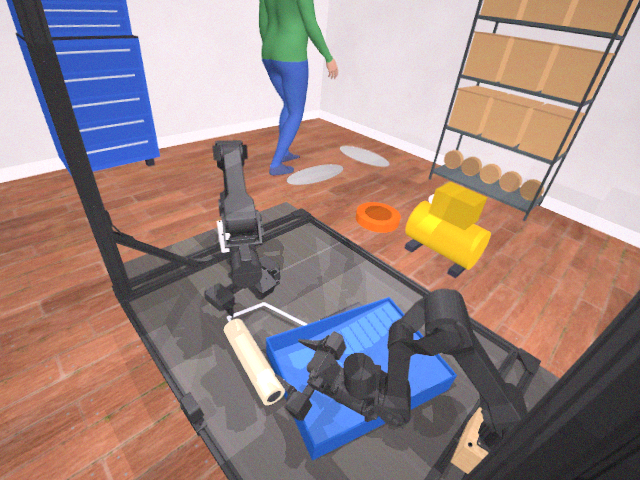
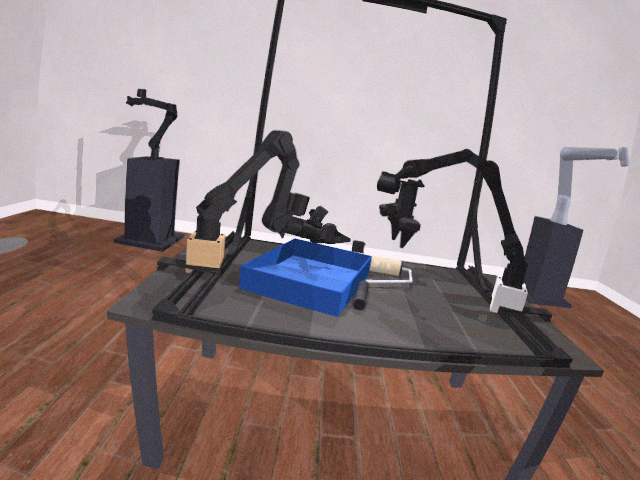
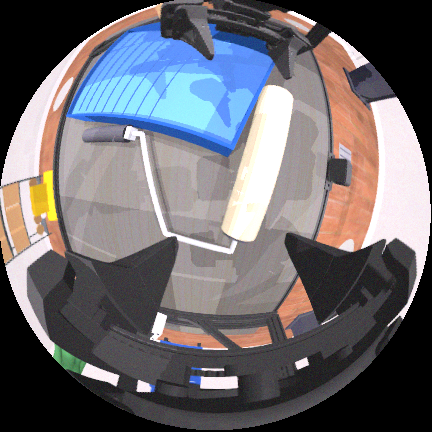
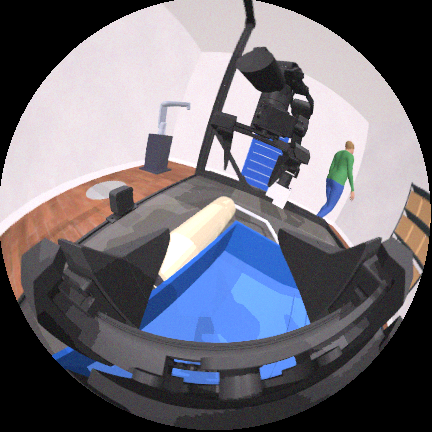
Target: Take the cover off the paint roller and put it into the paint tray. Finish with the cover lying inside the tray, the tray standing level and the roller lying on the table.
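Where they show: left gripper, fingertip midpoint: (image 1: 246, 306) (image 2: 397, 243) (image 3: 233, 240) (image 4: 246, 177); right gripper, fingertip midpoint: (image 1: 287, 357) (image 2: 345, 240) (image 3: 255, 65) (image 4: 225, 234); left arm's base, origin of the base link: (image 2: 512, 284) (image 4: 282, 185); right arm's base, origin of the base link: (image 1: 496, 441) (image 2: 206, 237).
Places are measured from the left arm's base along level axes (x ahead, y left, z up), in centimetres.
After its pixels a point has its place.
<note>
The cream cover (image 1: 253, 359) @(x 51.8, y -3.3, z -3.4 cm) (image 2: 385, 265) @(x 43.0, y -2.3, z -5.1 cm) (image 3: 262, 160) @(x 48.6, y -3.0, z -3.4 cm) (image 4: 200, 235) @(x 53.1, y -1.0, z -3.8 cm) is on the roller, whose white wire frame (image 1: 284, 313) @(x 37.7, y 8.3, z -6.1 cm) (image 2: 387, 281) @(x 38.9, y 9.6, z -6.3 cm) (image 3: 154, 187) @(x 38.3, y 8.2, z -6.3 cm) and dark handle (image 2: 360, 295) @(x 41.5, y 28.7, z -5.5 cm) (image 3: 105, 134) @(x 42.5, y 21.6, z -5.3 cm) lie on the table. The blue paint tray (image 1: 436, 391) @(x 71.7, y 36.0, z -5.6 cm) (image 2: 289, 294) @(x 56.7, y 39.7, z -6.3 cm) (image 3: 150, 100) @(x 50.9, y 17.5, z -7.6 cm) stands beside the cover. My left gripper (image 1: 245, 304) @(x 40.6, y -2.6, z 3.0 cm) (image 2: 399, 241) @(x 40.6, y -2.6, z 3.0 cm) (image 3: 233, 240) @(x 40.6, y -2.6, z 3.0 cm) is open and empty, pointing down above the wire end of the cover. My right gripper (image 1: 293, 362) @(x 56.6, y 3.4, z 1.5 cm) (image 2: 347, 239) @(x 56.6, y 3.4, z 1.5 cm) (image 3: 255, 65) @(x 56.6, y 3.4, z 1.5 cm) (image 4: 225, 234) @(x 56.6, y 3.4, z 1.5 cm) is open and empty, nearly horizontal over the tray edge near the cover's free end.
The dark table (image 2: 413, 325) @(x 25.6, y 30.5, z -8.7 cm) has black frame rails along its edges. A small black block (image 1: 192, 410) @(x 60.3, y -17.8, z -3.4 cm) (image 3: 340, 171) @(x 57.6, y -17.1, z -4.5 cm) sits on the edge beyond the cover. My right arm (image 1: 408, 356) @(x 76.2, y 16.5, z 23.5 cm) reaches across the tray. A black post (image 2: 493, 93) @(x 18.0, y -32.3, z 63.5 cm) rises at the table's side.
</note>
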